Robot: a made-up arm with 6 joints.
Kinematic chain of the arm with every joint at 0, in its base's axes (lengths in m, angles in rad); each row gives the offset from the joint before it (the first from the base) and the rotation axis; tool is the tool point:
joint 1: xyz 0 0 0.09 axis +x
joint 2: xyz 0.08 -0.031 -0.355 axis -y
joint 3: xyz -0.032 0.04 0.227 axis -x
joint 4: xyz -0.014 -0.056 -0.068 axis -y
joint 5: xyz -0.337 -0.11 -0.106 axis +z
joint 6: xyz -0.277 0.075 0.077 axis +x
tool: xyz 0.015 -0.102 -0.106
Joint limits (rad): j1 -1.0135..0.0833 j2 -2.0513..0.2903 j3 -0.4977..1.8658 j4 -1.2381..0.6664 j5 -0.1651..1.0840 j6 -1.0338..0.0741
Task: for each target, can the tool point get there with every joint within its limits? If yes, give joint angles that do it. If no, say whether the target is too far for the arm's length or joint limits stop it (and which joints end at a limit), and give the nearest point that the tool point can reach.
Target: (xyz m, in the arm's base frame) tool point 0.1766 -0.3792 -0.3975
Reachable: no: joint limits stop it (at a limit: joint 1, joint 2, joint 3, joint 4, joint 5, joint 6) | nearest point 0.4212 -0.4868 -0.2905 | short by 0.288 m
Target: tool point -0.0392 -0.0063 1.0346
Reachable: no: joint limits stop it (at a limit: joint 1, joint 4, joint 6) | nearest point -0.0115 -0.0237 0.6895 | short by 0.347 m
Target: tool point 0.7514 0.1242 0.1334
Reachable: yes | joints -0.4257 -1.7329 1.5669 -0.4085 0.5563 -0.6146
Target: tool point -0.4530 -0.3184 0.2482
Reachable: yes | joints -0.5082 -0.1451 0.2724 -0.1013 0.5308 -0.6336
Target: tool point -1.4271 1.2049 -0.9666
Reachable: no: too far | nearest point -0.4715 0.3453 -0.2128 | short by 1.490 m
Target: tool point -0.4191 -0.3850 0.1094
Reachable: yes | joints -0.1471 -0.3983 0.4762 0.2155 0.2940 -0.2585
